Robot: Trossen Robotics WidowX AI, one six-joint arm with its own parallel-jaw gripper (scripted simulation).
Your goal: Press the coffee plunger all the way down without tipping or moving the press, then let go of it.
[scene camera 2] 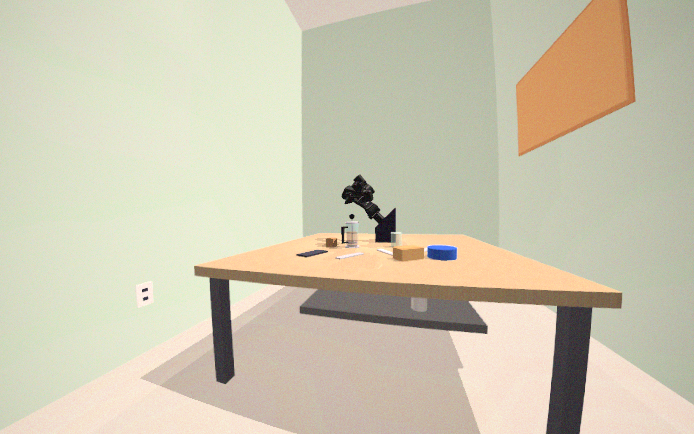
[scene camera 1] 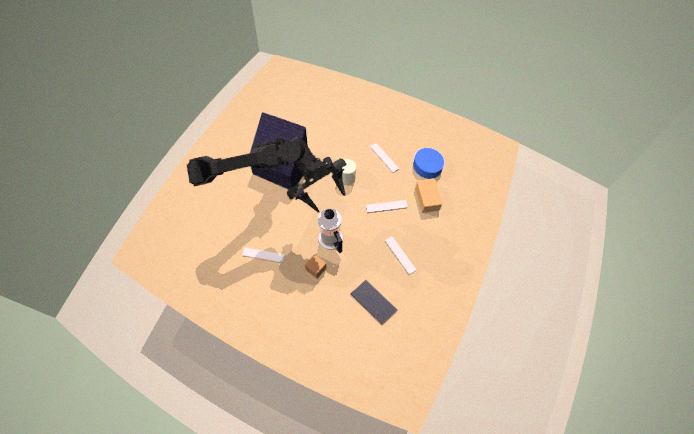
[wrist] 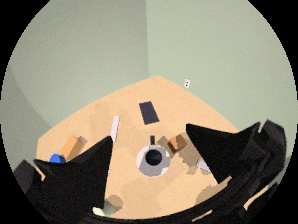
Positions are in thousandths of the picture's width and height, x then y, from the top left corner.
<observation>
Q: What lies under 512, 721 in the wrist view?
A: A coffee press.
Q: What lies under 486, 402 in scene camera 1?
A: The gripper.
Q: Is the gripper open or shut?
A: Open.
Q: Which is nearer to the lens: the coffee press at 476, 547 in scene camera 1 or the blue disc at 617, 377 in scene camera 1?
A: The coffee press.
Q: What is the gripper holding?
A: Nothing.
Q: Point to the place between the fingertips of the gripper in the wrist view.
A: At 505, 600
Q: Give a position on a dark slab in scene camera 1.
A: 538, 695
</observation>
